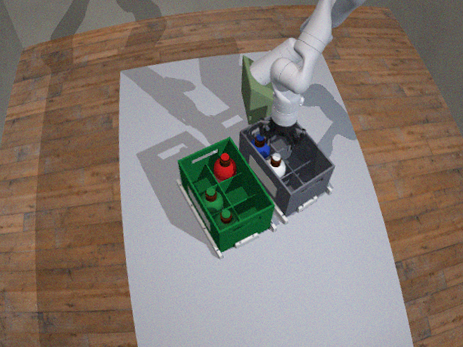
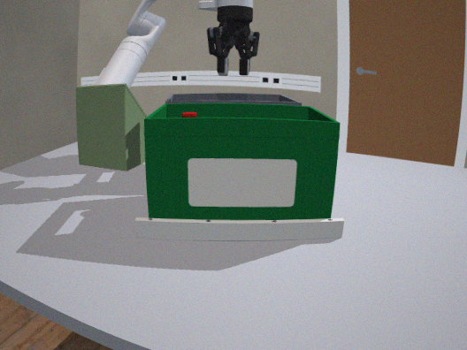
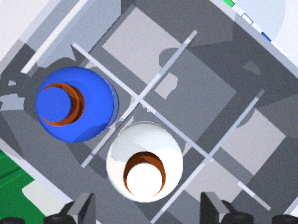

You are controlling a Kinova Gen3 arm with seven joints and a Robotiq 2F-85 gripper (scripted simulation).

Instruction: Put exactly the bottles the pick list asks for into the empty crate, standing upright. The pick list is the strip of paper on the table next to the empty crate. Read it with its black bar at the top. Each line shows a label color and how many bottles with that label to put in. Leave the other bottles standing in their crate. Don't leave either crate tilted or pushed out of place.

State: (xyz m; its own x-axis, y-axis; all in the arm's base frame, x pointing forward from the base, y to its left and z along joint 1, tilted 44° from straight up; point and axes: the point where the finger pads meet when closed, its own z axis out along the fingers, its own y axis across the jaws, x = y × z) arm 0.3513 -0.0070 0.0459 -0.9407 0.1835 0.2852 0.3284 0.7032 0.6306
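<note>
Right now my hand is 170 mm to the left of the green crate, 160 mm above it and 90 mm short of it. Round my hand: grey crate (160 mm below, 40 mm to the left, 20 mm behind); then white-label bottle (150 mm below); then blue-label bottle (150 mm below, 80 mm behind, 50 mm to the right).
</note>
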